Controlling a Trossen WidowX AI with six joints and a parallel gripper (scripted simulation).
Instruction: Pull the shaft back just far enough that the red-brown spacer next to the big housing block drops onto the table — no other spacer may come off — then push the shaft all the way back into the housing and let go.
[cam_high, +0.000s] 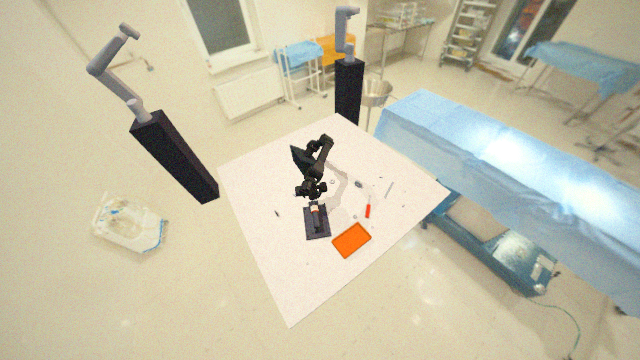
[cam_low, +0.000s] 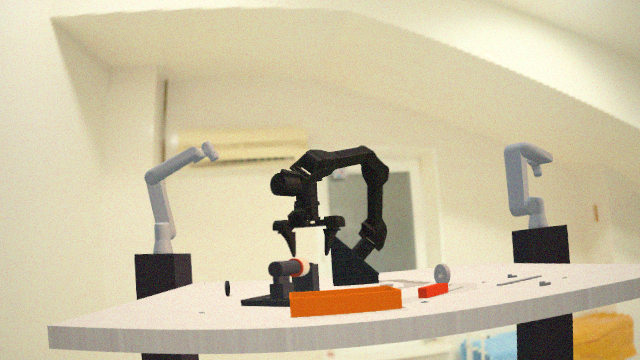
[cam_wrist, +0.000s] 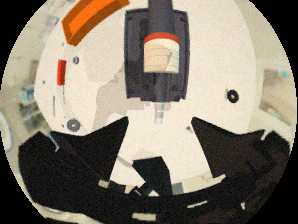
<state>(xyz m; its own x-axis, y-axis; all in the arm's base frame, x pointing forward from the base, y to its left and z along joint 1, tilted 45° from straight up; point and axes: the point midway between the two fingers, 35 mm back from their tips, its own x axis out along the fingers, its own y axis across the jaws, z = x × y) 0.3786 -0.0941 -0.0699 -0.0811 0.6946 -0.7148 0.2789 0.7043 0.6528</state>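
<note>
Right now the grey shaft is 80 mm ahead of my gripper tip, 20 mm to the right of it and 20 mm below it. The rest, counted from my gripper tip: orange tray: 320 mm ahead, 100 mm to the left, 90 mm below; then red-brown spacer: 100 mm ahead, 30 mm to the right, 20 mm below; then small black ring: 250 mm to the right, 80 mm below, 40 mm behind.
</note>
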